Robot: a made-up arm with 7 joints.
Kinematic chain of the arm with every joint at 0, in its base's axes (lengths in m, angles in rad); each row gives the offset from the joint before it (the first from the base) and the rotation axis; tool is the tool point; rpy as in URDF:
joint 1: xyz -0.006 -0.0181 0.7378 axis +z
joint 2: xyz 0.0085 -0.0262 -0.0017 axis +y
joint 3: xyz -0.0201 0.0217 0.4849 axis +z
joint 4: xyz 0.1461 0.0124 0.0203 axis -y
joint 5: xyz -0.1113 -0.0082 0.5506 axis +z
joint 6: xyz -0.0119 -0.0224 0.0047 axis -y
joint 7: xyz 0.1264 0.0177 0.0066 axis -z
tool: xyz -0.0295 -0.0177 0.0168 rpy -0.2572 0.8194 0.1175
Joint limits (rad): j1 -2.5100..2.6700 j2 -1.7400..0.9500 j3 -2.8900..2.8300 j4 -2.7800..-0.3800 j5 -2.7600..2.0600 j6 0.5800..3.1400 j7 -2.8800..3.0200
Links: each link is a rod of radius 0.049 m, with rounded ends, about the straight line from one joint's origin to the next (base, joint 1, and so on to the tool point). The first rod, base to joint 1, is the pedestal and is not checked.
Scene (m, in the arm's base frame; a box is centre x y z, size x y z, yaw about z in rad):
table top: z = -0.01
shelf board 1: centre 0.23 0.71 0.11 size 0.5 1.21 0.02 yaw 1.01
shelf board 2: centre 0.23 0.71 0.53 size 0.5 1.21 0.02 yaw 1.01
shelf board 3: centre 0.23 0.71 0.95 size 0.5 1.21 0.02 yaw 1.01
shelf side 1: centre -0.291 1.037 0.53 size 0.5 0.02 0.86 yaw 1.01
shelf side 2: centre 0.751 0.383 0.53 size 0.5 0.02 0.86 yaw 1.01
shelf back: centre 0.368 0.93 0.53 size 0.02 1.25 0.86 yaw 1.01
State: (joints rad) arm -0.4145 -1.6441 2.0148 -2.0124 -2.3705 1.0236 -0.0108
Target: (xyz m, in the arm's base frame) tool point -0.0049 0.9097 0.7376
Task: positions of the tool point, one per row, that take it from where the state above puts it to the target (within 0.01 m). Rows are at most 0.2 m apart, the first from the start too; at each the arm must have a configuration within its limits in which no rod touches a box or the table.
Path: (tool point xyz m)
1: -0.1058 0.6439 0.3425
2: -0.1731 0.5017 0.3431
3: -0.1999 0.5315 0.4720
4: -0.2362 0.5276 0.6067
5: -0.2683 0.4904 0.7376
6: -0.2484 0.6074 0.7392
7: -0.1967 0.7216 0.7391
8: -0.1144 0.8248 0.7382
9: -0.0050 0.9097 0.7376

